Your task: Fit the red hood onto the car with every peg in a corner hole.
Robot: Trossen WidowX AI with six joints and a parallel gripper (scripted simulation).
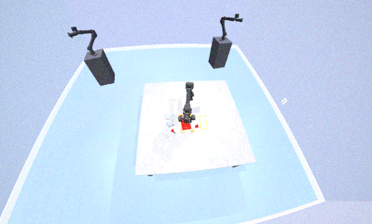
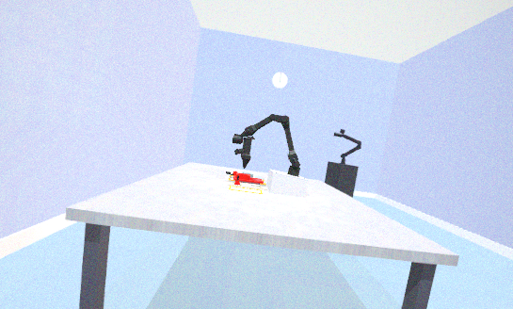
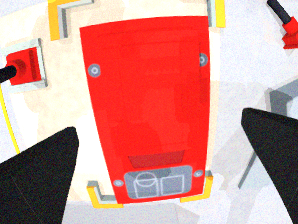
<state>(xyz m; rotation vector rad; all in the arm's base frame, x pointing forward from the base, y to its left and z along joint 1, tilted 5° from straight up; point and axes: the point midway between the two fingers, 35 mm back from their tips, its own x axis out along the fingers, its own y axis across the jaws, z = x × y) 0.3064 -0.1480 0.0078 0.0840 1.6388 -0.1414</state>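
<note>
My gripper tip is now 6 cm above the red hood.
</note>
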